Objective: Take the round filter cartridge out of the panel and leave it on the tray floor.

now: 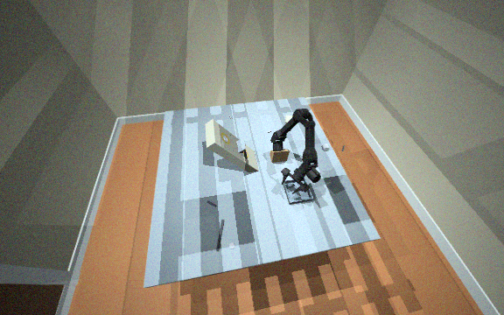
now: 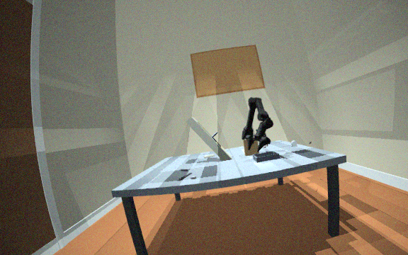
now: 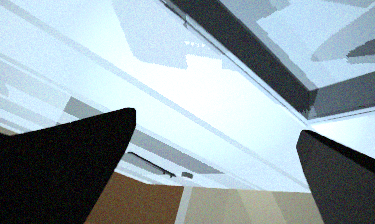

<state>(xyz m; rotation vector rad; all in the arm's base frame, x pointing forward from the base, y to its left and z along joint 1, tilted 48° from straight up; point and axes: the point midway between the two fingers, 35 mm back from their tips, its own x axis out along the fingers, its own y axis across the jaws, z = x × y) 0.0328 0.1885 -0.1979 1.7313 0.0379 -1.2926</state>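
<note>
Now: the round filter cartridge 310 mm ahead of my gripper tip, 320 mm to the right of it and 200 mm above it. The rest, counted from my gripper tip: tray (80 mm behind, 10 mm to the left, 60 mm below).
</note>
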